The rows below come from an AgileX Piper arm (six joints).
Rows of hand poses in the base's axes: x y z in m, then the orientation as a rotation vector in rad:
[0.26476 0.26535 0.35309 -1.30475 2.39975 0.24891]
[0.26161 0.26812 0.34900 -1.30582 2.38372 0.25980]
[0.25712 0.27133 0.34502 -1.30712 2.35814 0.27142]
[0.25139 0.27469 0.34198 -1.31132 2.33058 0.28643]
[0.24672 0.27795 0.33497 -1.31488 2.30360 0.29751]
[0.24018 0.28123 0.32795 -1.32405 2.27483 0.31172]
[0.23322 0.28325 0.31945 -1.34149 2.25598 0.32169]
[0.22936 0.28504 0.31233 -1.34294 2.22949 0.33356]
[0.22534 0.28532 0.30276 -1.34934 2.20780 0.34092]
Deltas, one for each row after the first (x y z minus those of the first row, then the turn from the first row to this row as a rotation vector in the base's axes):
[-0.00315 0.00277 -0.00409 0.01266 -0.00808 0.00659]
[-0.00764 0.00598 -0.00807 0.02971 -0.02330 0.01610]
[-0.01337 0.00934 -0.01111 0.04859 -0.03767 0.02870]
[-0.01804 0.01260 -0.01812 0.06517 -0.05324 0.04029]
[-0.02458 0.01588 -0.02514 0.08235 -0.06702 0.05673]
[-0.03154 0.01790 -0.03364 0.08990 -0.07208 0.07523]
[-0.03540 0.01969 -0.04076 0.10744 -0.08710 0.08587]
[-0.03942 0.01997 -0.05033 0.11855 -0.09868 0.09777]

